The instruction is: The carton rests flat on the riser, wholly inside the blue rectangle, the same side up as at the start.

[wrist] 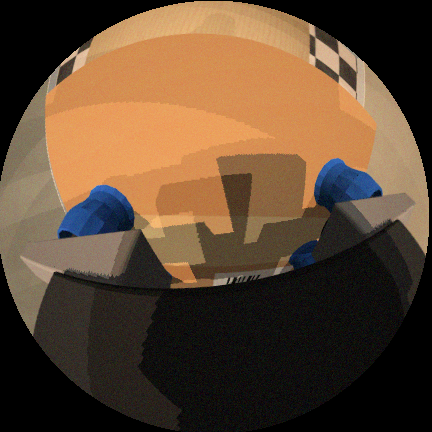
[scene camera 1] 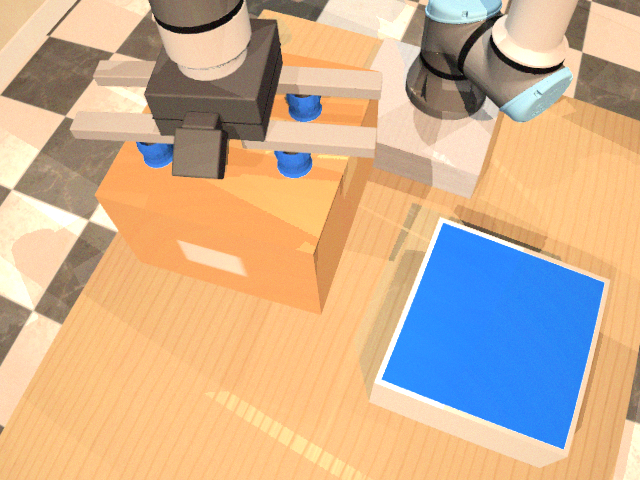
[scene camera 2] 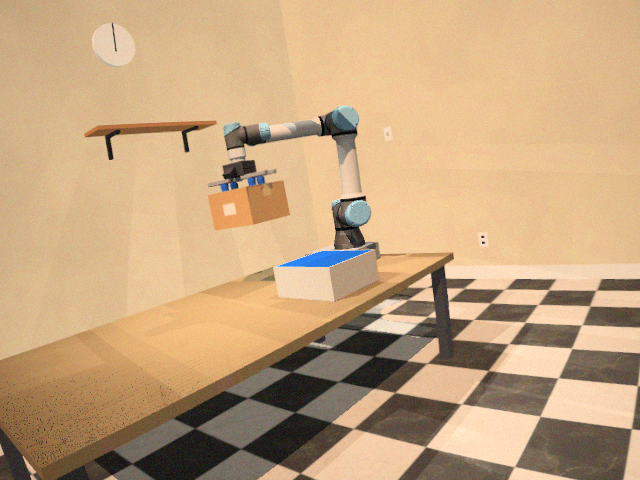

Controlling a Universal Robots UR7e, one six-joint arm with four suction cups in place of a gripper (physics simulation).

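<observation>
The orange-brown carton (scene camera 1: 206,227) (scene camera 2: 232,209) (wrist: 200,75) hangs in the air under my suction gripper (scene camera 1: 227,149) (scene camera 2: 242,184) (wrist: 220,210), upright and about level, with a white label on its side. The blue cups meet its top face, so the gripper is shut on the carton. The white riser (scene camera 1: 465,426) (scene camera 2: 305,284) stands on the table, and its top bears the blue rectangle (scene camera 1: 496,330) (scene camera 2: 328,257), which has no carton on it. The carton is apart from the riser, to its upper left in scene camera 1 and above table height in scene camera 2.
The arm's base stands on a grey block (scene camera 1: 429,149) at the back of the wooden table (scene camera 1: 180,361) (scene camera 2: 170,341), beside the riser. A wall shelf (scene camera 2: 152,127) and a clock (scene camera 2: 113,44) are on the wall behind. A tiled floor surrounds the table.
</observation>
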